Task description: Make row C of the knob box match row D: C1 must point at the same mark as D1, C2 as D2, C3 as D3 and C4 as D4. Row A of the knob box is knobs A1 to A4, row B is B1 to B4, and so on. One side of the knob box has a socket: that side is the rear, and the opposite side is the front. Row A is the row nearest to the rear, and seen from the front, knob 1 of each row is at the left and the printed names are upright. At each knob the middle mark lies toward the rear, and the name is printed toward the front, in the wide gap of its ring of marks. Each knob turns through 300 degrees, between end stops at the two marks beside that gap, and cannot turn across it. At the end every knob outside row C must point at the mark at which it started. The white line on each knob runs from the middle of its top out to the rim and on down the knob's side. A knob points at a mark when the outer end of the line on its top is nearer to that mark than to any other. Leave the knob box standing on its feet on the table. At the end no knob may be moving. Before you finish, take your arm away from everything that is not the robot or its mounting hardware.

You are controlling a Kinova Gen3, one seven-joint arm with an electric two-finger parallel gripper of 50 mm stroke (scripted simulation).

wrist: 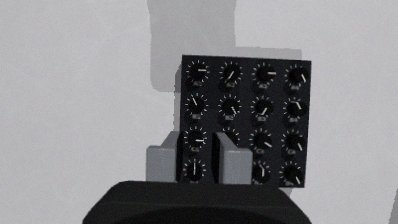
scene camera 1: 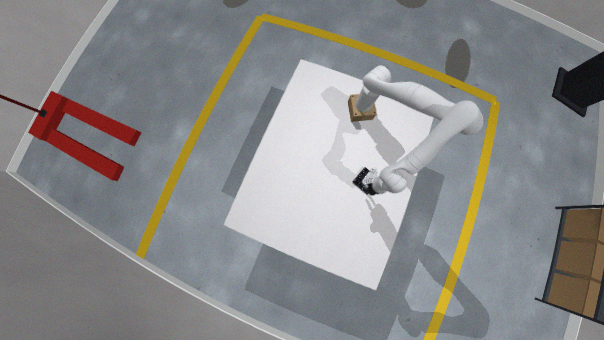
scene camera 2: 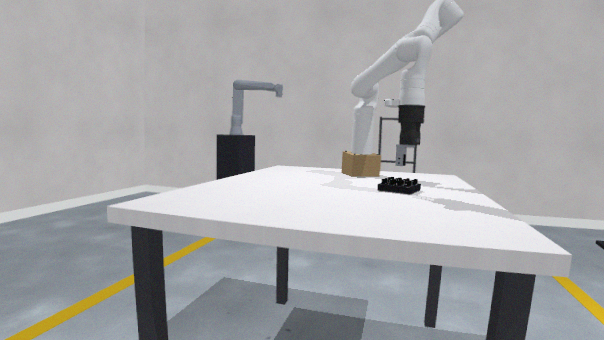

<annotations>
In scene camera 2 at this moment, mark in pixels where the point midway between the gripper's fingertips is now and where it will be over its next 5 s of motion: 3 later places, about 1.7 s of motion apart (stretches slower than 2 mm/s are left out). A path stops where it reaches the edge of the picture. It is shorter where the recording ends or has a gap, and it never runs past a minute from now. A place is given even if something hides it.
The gripper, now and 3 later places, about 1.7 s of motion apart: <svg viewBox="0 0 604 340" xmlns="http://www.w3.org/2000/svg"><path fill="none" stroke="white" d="M400 165L400 178L398 180L406 163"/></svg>
</annotations>
